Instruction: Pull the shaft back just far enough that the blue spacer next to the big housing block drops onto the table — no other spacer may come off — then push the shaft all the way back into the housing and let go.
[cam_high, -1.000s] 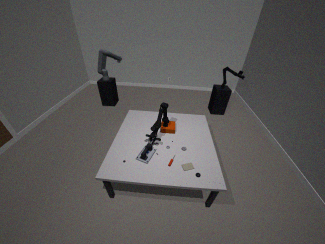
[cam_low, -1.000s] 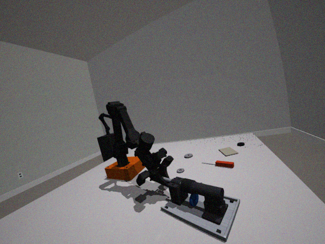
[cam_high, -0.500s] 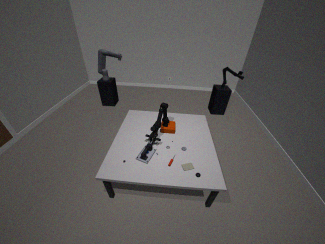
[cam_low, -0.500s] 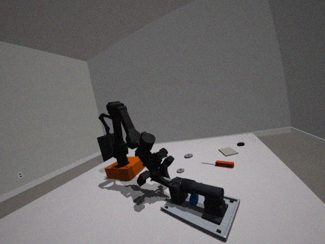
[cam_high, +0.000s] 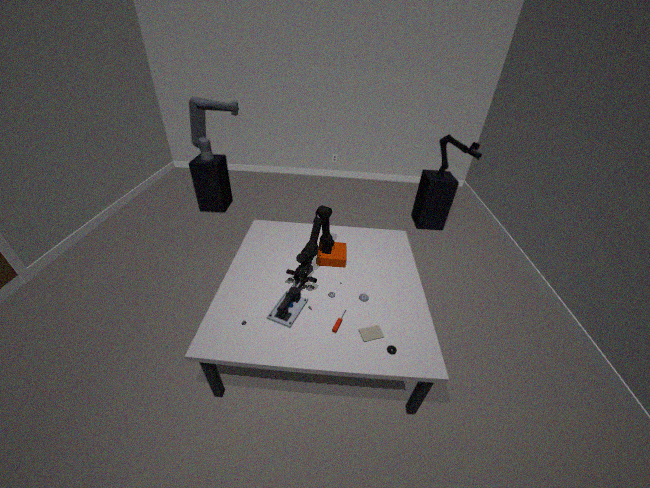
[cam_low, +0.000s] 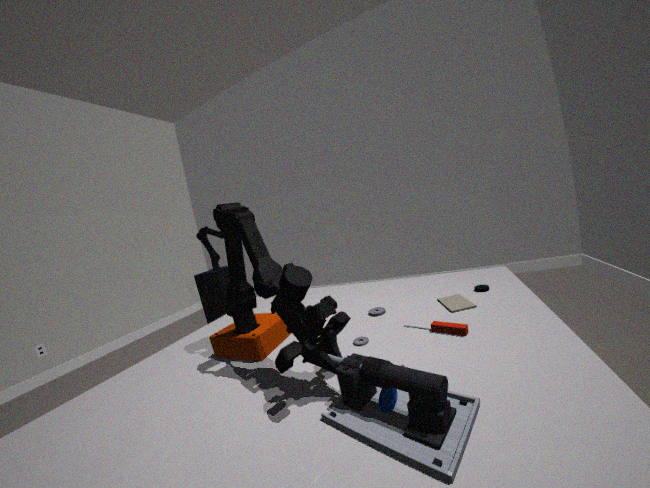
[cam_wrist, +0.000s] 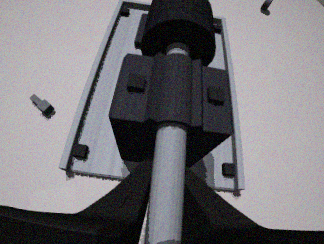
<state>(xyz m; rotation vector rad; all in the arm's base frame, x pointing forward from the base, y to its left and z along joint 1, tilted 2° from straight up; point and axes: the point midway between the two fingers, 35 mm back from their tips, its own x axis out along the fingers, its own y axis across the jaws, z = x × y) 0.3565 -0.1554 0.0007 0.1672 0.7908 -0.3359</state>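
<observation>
My gripper tip is now 3 cm short of the grey shaft, 1 cm to the left of it and 2 cm below it. Round my gripper tip: black ring 34 cm ahead, 53 cm to the left, 5 cm below; beige tile 24 cm ahead, 43 cm to the left, 5 cm below; blue spacer 9 cm ahead, 3 cm to the right, 3 cm below.
</observation>
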